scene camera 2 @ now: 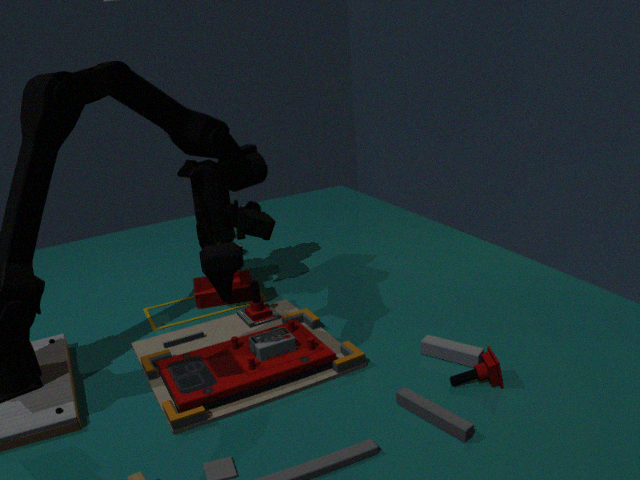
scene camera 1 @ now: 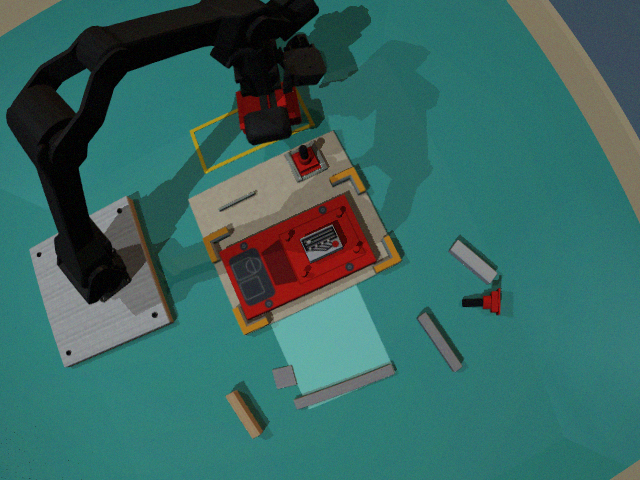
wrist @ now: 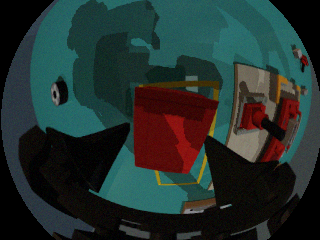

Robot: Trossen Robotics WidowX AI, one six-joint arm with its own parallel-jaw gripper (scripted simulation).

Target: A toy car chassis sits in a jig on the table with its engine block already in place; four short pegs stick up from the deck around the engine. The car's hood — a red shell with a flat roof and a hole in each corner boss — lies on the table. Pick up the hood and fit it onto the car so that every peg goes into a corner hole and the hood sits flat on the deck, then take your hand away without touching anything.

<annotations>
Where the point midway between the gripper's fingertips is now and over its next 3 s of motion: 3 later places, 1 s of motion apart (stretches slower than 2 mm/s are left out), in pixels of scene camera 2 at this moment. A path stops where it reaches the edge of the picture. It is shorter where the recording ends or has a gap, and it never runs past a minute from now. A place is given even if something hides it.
The gripper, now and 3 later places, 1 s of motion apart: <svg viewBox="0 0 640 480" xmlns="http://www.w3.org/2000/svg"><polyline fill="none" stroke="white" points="224,290 220,274 217,237 249,253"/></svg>
</annotations>
